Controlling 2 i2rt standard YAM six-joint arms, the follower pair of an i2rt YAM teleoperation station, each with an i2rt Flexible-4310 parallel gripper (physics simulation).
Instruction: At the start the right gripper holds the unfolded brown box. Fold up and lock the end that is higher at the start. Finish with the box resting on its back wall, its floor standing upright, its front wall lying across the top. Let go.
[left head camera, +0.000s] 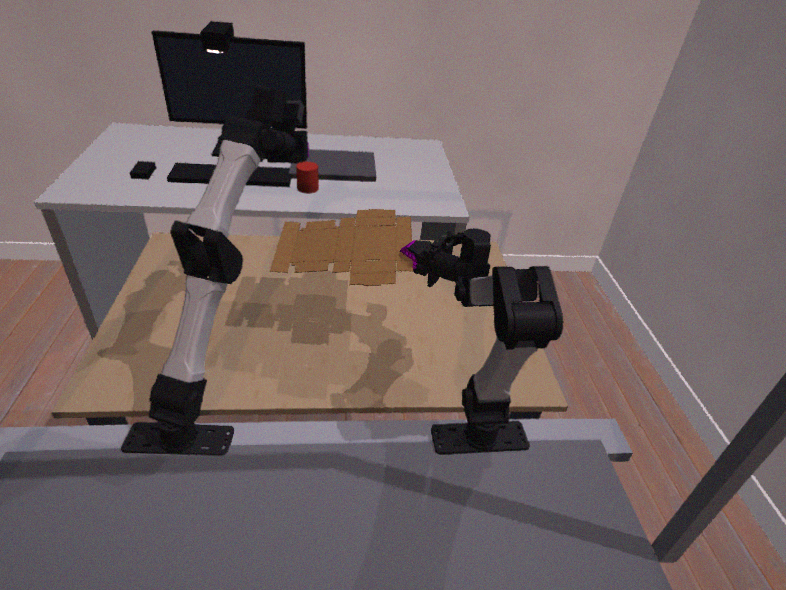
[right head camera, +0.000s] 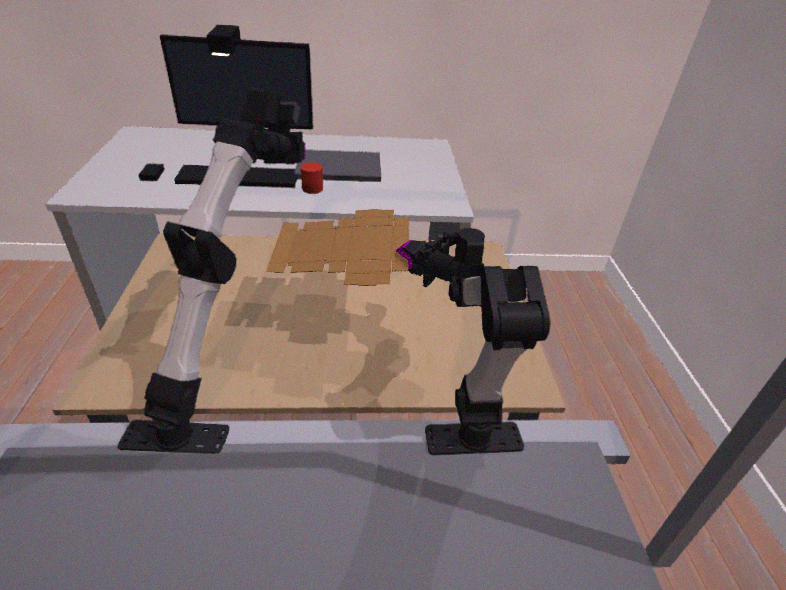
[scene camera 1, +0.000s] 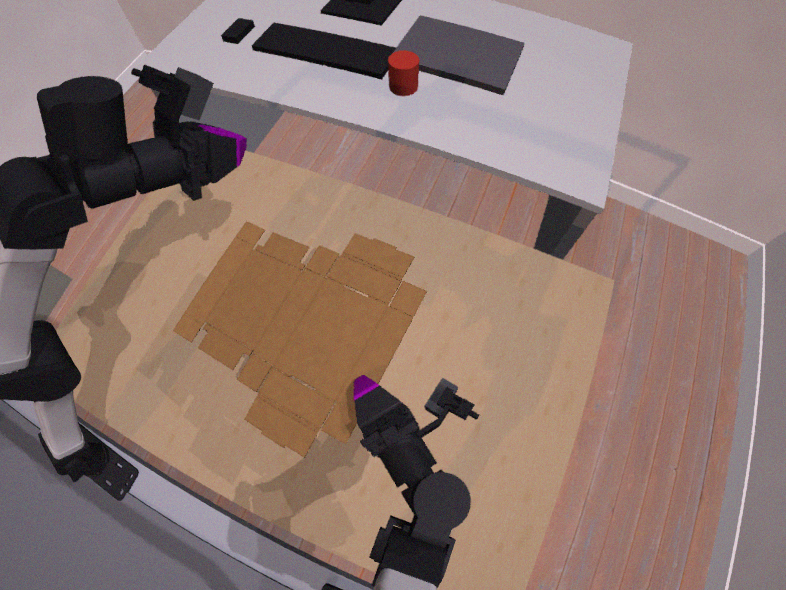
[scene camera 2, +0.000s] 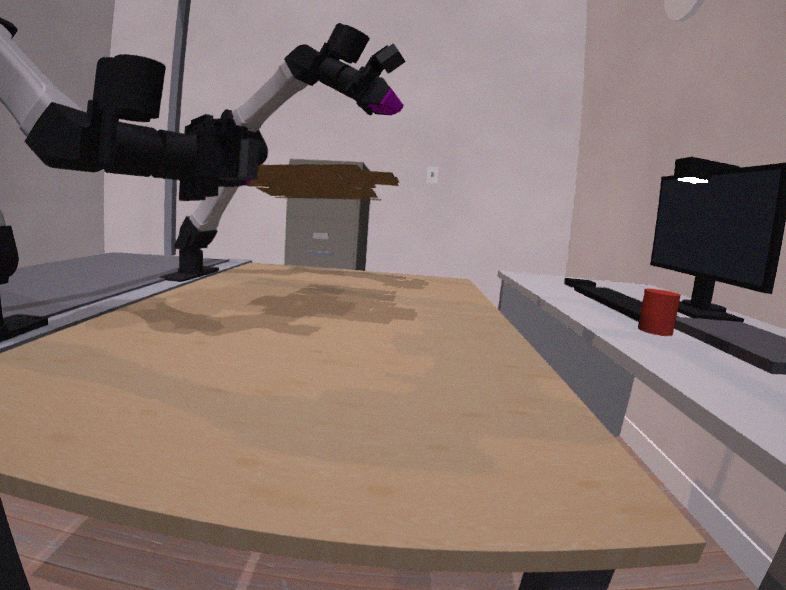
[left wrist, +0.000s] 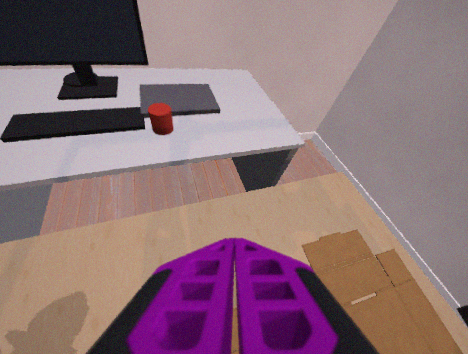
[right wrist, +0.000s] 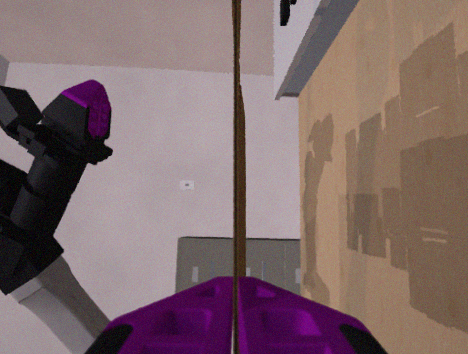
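Pixels of known places: left gripper, fingertip midpoint: (left head camera: 302, 151) (right head camera: 299, 152) (scene camera 1: 245, 142) (scene camera 2: 401, 108) (left wrist: 234, 246) (right wrist: 97, 81); right gripper, fingertip midpoint: (left head camera: 401, 250) (right head camera: 397, 250) (scene camera 1: 359, 377) (right wrist: 235, 290); left arm's base, origin of the base link: (left head camera: 180, 441) (right head camera: 176, 439) (scene camera 1: 97, 459) (scene camera 2: 190, 275); right arm's base, origin of the base link: (left head camera: 479, 438) (right head camera: 473, 439).
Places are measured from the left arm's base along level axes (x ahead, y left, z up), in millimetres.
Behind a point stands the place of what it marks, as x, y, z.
The unfolded brown box (left head camera: 374, 247) {384, -370, 240} (right head camera: 368, 247) {385, -364, 239} (scene camera 1: 336, 330) {417, -374, 242} (scene camera 2: 317, 181) {434, -330, 236} (left wrist: 380, 295) {476, -395, 245} (right wrist: 240, 175) {428, -290, 231} is a flat, nearly level sheet held well above the table. My right gripper (left head camera: 406, 251) {373, -433, 244} (right head camera: 402, 251) {373, -433, 244} (scene camera 1: 361, 386) {373, -433, 244} (right wrist: 235, 290) {373, -433, 244} is shut on its right edge; in the right wrist view the sheet shows edge-on between the fingertips. My left gripper (scene camera 1: 241, 149) {547, -186, 395} (scene camera 2: 396, 104) {547, -186, 395} (left wrist: 234, 246) {547, -186, 395} (right wrist: 97, 81) {547, -186, 395} is shut and empty, higher than the sheet and beyond its left end. All panels and flaps that show lie flat, none folded up.
The wooden table (left head camera: 253, 387) {141, -116, 8} (scene camera 1: 507, 355) {566, -627, 8} (scene camera 2: 380, 412) {588, -626, 8} lies below the box and carries its shadow. Behind it a white desk (left head camera: 406, 196) (scene camera 1: 558, 127) bears a red cup (left head camera: 307, 177) (scene camera 1: 403, 73) (scene camera 2: 659, 311) (left wrist: 161, 119), a keyboard (scene camera 1: 320, 48) and a monitor (right head camera: 190, 82) (scene camera 2: 717, 222).
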